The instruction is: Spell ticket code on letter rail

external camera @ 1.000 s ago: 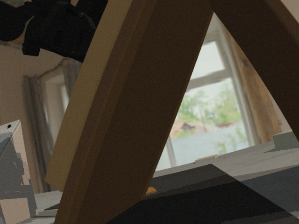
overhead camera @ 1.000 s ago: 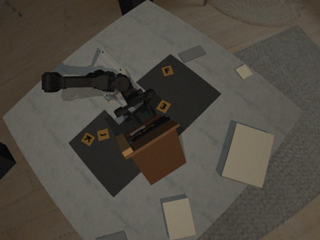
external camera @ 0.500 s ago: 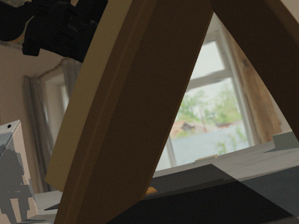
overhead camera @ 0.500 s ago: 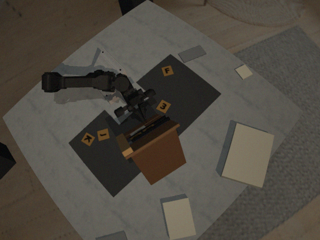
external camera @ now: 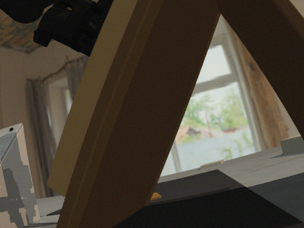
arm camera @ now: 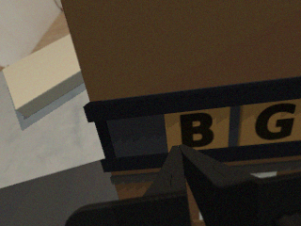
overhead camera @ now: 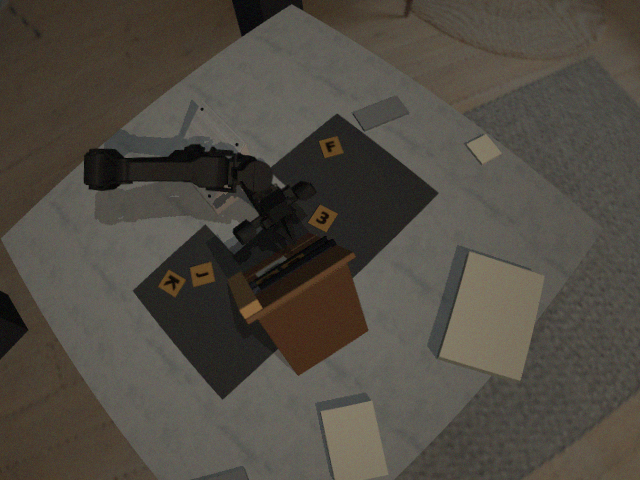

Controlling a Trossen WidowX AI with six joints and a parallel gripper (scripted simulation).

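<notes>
Right now my gripper tip is 10 cm above the white ticket, 6 cm to the left of it and 4 cm past it. The rest, counted from my gripper tip: cream block (42 cm ahead, 23 cm to the left, 18 cm below); then dark mat (20 cm below, 14 cm behind, 3 cm to the left); then cream pad (61 cm to the left, 20 cm below, 11 cm ahead).
</notes>
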